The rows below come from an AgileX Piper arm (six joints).
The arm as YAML. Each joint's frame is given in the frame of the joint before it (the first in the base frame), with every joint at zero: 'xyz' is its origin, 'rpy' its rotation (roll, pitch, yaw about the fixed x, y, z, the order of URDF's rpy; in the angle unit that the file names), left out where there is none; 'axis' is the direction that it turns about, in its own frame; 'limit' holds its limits. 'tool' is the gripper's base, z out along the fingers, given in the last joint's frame.
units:
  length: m
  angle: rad
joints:
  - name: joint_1
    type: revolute
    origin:
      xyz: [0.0, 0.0, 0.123]
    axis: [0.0, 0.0, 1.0]
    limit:
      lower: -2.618
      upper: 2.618
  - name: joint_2
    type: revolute
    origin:
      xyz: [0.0, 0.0, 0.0]
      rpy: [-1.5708, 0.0, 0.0]
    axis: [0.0, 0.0, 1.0]
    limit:
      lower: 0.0
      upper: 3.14
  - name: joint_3
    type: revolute
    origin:
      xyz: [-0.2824, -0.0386, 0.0]
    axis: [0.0, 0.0, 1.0]
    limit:
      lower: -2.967
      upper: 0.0
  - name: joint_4
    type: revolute
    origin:
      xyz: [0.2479, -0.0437, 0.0]
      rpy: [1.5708, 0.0, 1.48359]
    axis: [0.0, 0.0, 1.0]
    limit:
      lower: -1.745
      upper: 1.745
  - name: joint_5
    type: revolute
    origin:
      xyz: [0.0, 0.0, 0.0]
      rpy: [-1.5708, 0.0, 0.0]
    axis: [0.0, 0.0, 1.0]
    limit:
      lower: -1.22
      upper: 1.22
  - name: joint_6
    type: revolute
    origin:
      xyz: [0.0, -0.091, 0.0]
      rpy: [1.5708, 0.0, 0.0]
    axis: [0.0, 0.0, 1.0]
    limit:
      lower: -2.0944
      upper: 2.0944
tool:
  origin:
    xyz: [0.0, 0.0, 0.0]
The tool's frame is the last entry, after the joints.
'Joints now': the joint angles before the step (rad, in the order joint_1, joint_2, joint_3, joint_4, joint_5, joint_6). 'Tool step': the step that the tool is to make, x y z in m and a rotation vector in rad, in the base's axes. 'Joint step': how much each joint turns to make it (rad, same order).
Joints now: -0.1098 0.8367 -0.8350 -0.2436 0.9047 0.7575
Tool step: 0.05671 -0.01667 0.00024 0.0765 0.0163 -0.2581
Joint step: -0.0010 0.2464 -0.1316 -0.1506 -0.0038 0.3498
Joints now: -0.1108 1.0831 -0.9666 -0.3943 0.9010 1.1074
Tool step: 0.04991 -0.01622 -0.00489 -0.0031 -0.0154 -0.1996
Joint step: -0.0006 0.2050 -0.1249 -0.1618 0.0061 0.2807
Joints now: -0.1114 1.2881 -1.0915 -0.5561 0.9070 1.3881
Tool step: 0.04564 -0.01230 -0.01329 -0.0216 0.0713 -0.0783
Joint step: -0.0061 0.1944 -0.1382 -0.0611 0.0520 0.0699
